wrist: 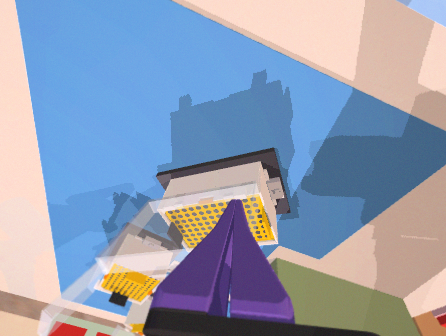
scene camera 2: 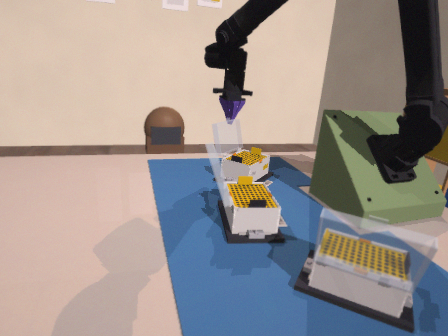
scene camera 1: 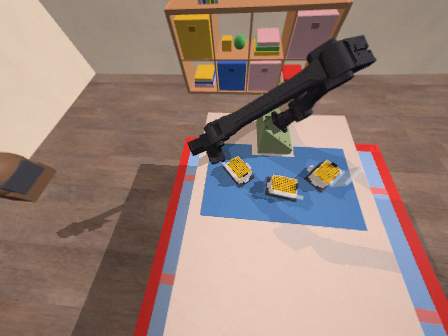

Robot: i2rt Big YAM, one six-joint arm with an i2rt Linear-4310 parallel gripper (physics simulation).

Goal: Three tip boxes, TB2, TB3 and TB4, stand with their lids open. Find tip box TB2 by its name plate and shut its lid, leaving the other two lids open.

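Where they show: gripper, fingertip midpoint: (wrist: 236, 205) (scene camera 2: 229, 124) (scene camera 1: 216, 163); arm's base at its link origin: (scene camera 2: 388, 159) (scene camera 1: 278, 122).
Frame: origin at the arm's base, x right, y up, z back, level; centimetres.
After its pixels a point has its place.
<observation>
My gripper (scene camera 1: 217, 160) @(x 33.0, y 1.1, z -28.0 cm) (scene camera 2: 230, 121) @(x 33.0, y 1.1, z -28.0 cm) (wrist: 236, 205) @(x 33.0, y 1.1, z -28.0 cm) is shut and empty, purple tips pointing down. In the second scene view the tips are at the top edge of the far box's clear raised lid (scene camera 2: 227, 136) @(x 27.5, y -1.2, z -30.4 cm); whether they touch it I cannot tell. That white box with a yellow tip rack (scene camera 1: 238, 169) (scene camera 2: 245, 167) @(x 15.9, y -6.3, z -29.4 cm) (wrist: 215, 215) @(x 29.5, y -0.5, z -28.6 cm) is leftmost in the first scene view. A middle box (scene camera 1: 283, 186) (scene camera 2: 255, 217) @(x -6.5, y -7.5, z -36.9 cm) has its lid (scene camera 2: 216, 167) @(x -5.0, y 1.8, z -44.3 cm) raised. The third box (scene camera 1: 325, 175) (scene camera 2: 360, 280) @(x -25.7, y -7.1, z -30.5 cm), at right, has its clear lid (scene camera 1: 346, 176) @(x -28.6, y -2.2, z -31.6 cm) open. I cannot read any name plate.
The boxes stand on a blue mat (scene camera 1: 235, 205) @(x 23.2, y -11.6, z -45.3 cm) (scene camera 2: 195, 280) @(x -15.1, y -11.6, z -49.8 cm) (wrist: 100, 75) @(x 31.6, y -11.6, z -43.6 cm) on the pale table (scene camera 1: 240, 280) @(x 20.4, y -11.9, z -76.5 cm). The green wedge-shaped arm base (scene camera 1: 274, 137) @(x 4.0, y 2.9, z -12.9 cm) (scene camera 2: 350, 170) @(x -1.5, y -1.5, z -12.6 cm) (wrist: 340, 295) @(x 10.5, y -8.7, z -1.4 cm) stands behind the mat. A shelf unit (scene camera 1: 215, 61) is beyond the table, and a brown stool (scene camera 2: 164, 117) stands farther off.
</observation>
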